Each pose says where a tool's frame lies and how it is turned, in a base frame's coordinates. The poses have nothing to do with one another.
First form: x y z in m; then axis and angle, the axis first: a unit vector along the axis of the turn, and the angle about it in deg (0 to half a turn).
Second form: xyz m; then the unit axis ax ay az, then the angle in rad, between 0 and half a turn. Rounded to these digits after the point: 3 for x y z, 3 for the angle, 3 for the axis.
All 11 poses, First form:
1: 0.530, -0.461, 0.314, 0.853, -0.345, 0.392, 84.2
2: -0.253, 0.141, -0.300, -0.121, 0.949, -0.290, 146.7
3: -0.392, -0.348, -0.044, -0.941, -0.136, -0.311, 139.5
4: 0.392, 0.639, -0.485, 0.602, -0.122, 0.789, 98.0
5: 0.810, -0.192, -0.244, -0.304, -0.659, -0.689, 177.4
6: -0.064, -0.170, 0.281, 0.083, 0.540, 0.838, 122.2
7: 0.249, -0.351, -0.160, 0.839, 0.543, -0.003, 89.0
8: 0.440, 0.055, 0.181, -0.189, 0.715, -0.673, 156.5
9: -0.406, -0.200, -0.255, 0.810, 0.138, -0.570, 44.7
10: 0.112, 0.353, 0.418, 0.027, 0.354, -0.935, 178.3
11: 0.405, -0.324, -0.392, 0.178, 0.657, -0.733, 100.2
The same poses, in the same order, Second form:
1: 0.530, -0.461, 0.314, 0.853, -0.345, 0.392, 1.470
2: -0.253, 0.141, -0.300, -0.121, 0.949, -0.290, 2.560
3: -0.392, -0.348, -0.044, -0.941, -0.136, -0.311, 2.435
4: 0.392, 0.639, -0.485, 0.602, -0.122, 0.789, 1.710
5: 0.810, -0.192, -0.244, -0.304, -0.659, -0.689, 3.096
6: -0.064, -0.170, 0.281, 0.083, 0.540, 0.838, 2.133
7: 0.249, -0.351, -0.160, 0.840, 0.543, -0.003, 1.553
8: 0.440, 0.055, 0.181, -0.189, 0.715, -0.673, 2.731
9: -0.406, -0.200, -0.255, 0.810, 0.138, -0.570, 0.780
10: 0.112, 0.353, 0.418, 0.027, 0.354, -0.935, 3.112
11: 0.405, -0.324, -0.392, 0.178, 0.657, -0.733, 1.749
